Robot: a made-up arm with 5 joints. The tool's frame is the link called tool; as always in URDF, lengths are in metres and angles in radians.
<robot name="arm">
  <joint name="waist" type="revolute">
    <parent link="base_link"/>
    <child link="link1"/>
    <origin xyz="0.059 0 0.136" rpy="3.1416 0 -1.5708"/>
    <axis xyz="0 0 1"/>
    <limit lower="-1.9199" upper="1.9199"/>
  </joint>
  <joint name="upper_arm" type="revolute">
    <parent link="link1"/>
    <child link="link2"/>
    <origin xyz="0.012 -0.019 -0.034" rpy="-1.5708 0 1.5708"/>
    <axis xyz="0 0 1"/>
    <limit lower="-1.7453" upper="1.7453"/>
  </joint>
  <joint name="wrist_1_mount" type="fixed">
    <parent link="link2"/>
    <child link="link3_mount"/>
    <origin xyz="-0.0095 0.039 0"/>
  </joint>
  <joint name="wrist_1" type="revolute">
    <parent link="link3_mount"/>
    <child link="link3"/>
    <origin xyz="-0.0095 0.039 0" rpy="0 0 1.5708"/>
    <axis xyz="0 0 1"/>
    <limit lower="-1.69" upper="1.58"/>
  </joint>
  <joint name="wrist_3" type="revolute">
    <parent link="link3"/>
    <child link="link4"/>
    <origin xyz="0.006 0.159 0" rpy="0 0 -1.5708"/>
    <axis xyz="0 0 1"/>
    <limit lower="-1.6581" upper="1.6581"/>
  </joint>
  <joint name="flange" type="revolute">
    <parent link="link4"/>
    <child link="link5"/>
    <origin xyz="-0.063 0 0.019" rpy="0 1.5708 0"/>
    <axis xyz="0 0 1"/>
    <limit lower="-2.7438" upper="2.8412"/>
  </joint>
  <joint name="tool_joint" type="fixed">
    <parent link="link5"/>
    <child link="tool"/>
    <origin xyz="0 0 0" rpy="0 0 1.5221"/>
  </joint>
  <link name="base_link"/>
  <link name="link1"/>
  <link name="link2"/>
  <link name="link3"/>
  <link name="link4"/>
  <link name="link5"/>
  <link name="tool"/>
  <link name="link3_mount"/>
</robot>
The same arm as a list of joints. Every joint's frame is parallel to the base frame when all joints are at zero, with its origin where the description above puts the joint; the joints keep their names.
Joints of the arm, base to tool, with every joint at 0 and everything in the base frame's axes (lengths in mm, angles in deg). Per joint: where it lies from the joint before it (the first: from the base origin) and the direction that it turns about. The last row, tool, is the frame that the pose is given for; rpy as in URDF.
waist: axis 0 0 -1 origin 59 0 136
upper_arm: axis 0 1 0 origin 19 -12 34
wrist_1: axis 0 1 0 origin 19 0 78
wrist_3: axis 0 1 0 origin 159 0 6
flange: axis -1 0 0 origin 63 19 0
tool: origin 0 0 0 rpy 90.01 -87.21 -90.01
Joint limits (deg, base to tool): -110..110 -100..100 -96.83..90.53 -95..95 -157.21..162.79

